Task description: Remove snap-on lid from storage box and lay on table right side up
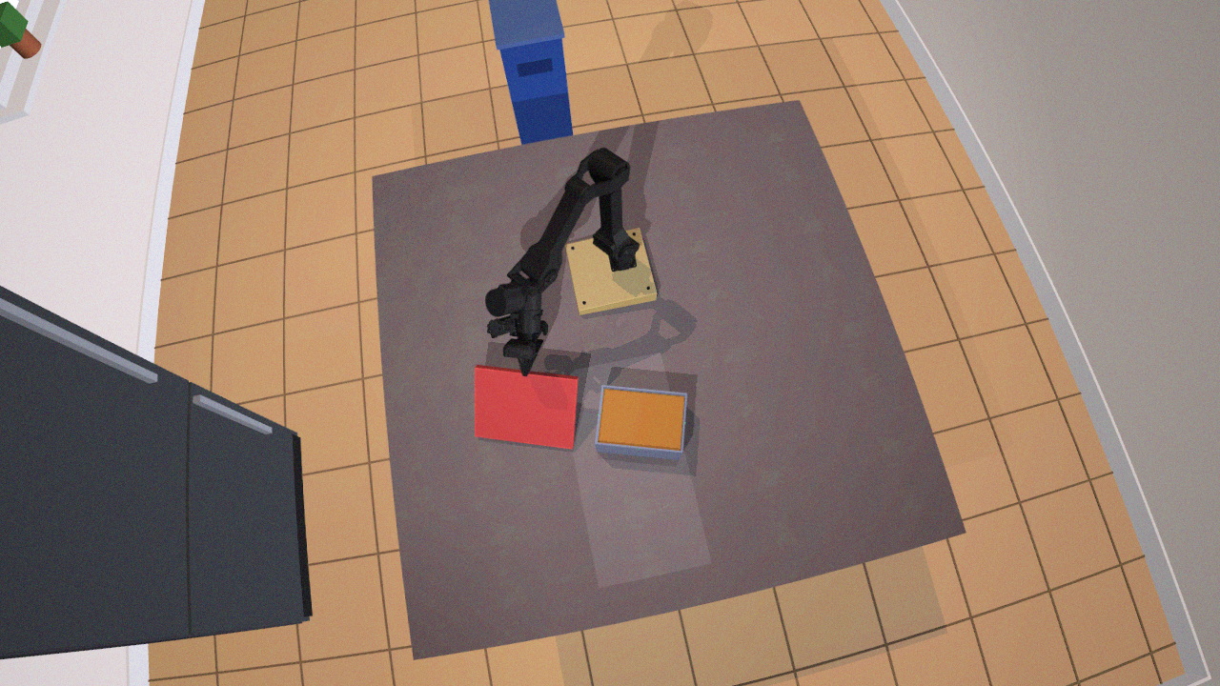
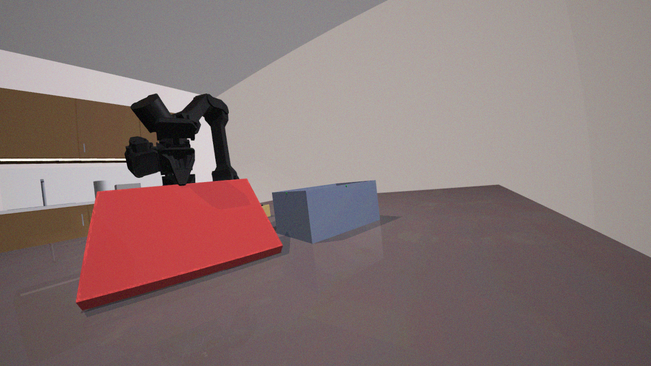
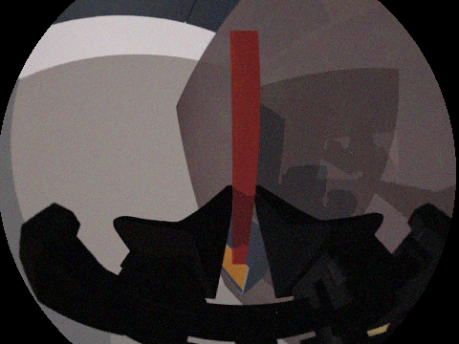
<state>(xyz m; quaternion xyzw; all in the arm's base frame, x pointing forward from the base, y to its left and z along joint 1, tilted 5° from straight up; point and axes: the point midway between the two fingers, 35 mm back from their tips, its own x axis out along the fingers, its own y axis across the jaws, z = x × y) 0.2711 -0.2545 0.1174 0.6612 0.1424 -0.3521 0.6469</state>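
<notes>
The red lid lies 60 mm ahead of my gripper tip, 50 mm below it and 20 mm to the right of it. From my gripper tip the other things lie so: storage box 240 mm to the left, 140 mm ahead, 70 mm below.
</notes>
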